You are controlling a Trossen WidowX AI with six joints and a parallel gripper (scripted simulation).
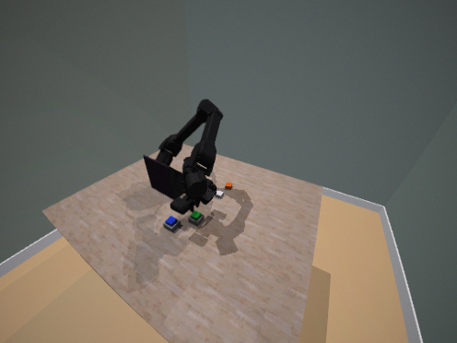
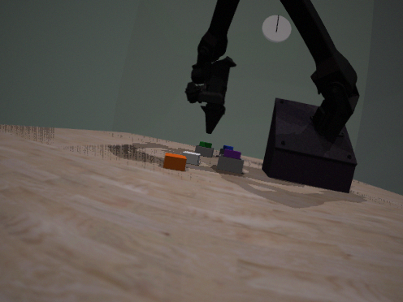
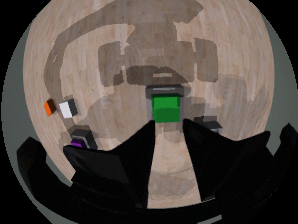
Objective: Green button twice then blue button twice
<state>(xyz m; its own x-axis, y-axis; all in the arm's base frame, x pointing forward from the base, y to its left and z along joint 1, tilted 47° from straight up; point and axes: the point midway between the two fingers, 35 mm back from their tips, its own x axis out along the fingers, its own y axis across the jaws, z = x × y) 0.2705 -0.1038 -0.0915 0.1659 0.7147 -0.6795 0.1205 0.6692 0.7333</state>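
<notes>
The green button lies 3 cm below my gripper tip. Also, from my gripper tip: blue button: 7 cm to the right, 7 cm behind, 3 cm below; purple button: 18 cm to the left, 5 cm behind, 3 cm below; white block: 18 cm to the left, 6 cm below, 3 cm ahead.
</notes>
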